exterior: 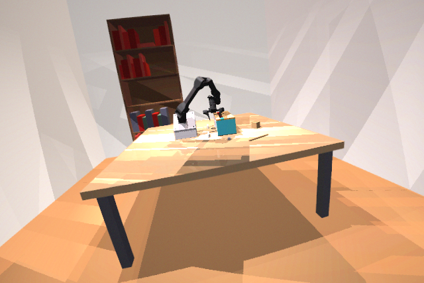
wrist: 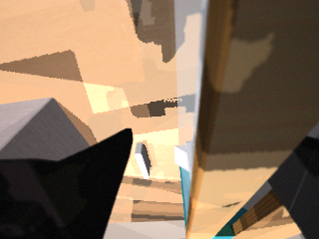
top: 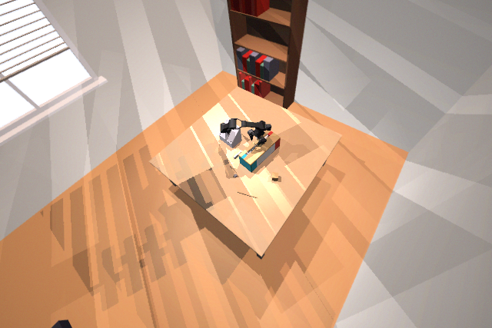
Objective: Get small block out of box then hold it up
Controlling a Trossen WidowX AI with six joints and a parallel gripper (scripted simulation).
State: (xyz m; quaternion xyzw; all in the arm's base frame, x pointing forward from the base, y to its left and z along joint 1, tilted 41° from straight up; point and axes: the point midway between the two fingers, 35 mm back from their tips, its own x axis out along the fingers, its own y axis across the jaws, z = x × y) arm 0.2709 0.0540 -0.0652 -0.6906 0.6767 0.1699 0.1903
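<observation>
My gripper tip is 3 cm short of the long box, 1 cm to the left of it and 2 cm above it. From my gripper tip the other things lie so: thin stick: 26 cm ahead, 37 cm to the right, 8 cm below; brown cube: 33 cm ahead, 11 cm to the right, 6 cm below.
</observation>
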